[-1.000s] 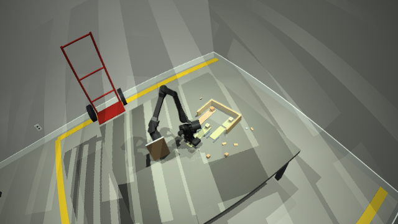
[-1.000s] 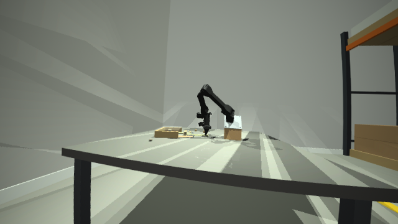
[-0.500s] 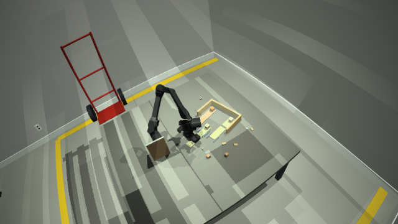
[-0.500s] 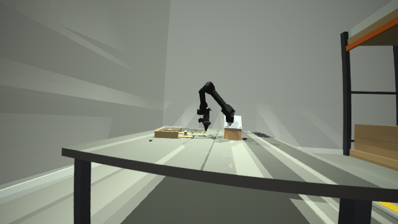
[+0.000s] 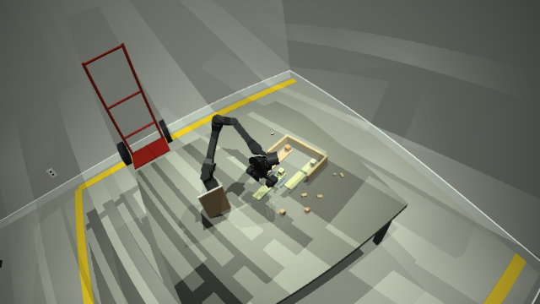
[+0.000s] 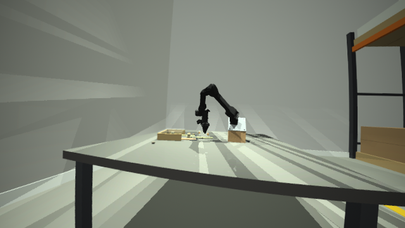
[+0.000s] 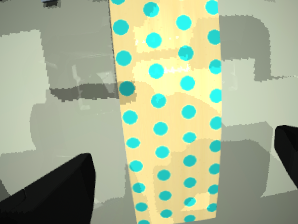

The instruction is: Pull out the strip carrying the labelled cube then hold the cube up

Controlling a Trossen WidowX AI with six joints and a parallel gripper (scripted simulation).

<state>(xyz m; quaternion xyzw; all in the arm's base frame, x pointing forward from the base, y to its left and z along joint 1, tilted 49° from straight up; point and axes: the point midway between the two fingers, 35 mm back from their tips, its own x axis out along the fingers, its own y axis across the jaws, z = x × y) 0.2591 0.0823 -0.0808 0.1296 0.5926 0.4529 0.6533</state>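
My gripper tip is now 180 mm short of the pale strip, 40 mm above it and 30 mm to the left of it.
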